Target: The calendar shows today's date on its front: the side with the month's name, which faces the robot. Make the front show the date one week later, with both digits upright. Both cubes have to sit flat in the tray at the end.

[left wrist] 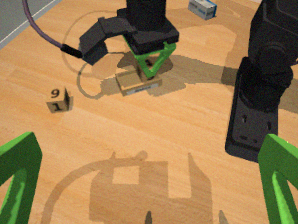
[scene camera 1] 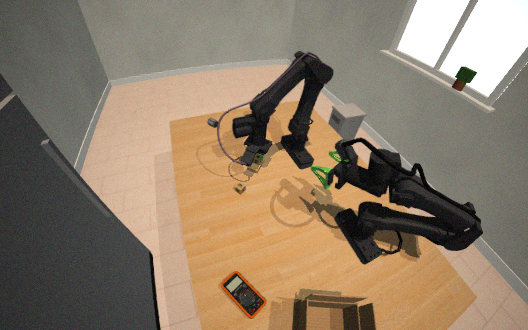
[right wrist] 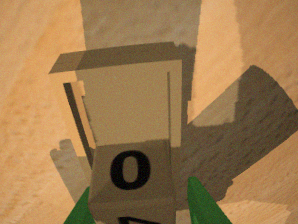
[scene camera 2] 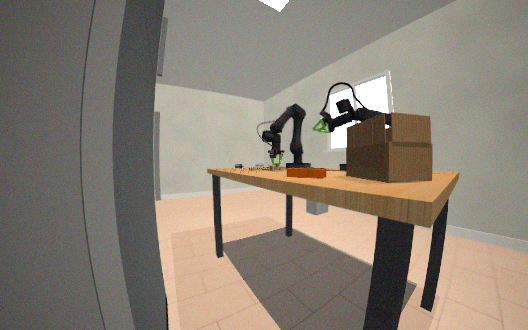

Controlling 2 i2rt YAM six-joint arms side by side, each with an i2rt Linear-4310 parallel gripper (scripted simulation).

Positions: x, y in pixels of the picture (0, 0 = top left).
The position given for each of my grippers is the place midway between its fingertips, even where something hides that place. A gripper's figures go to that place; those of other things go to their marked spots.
My left gripper (left wrist: 149, 145) is 9 cm from the lens. My right gripper (left wrist: 146, 68): 43 cm from the lens.
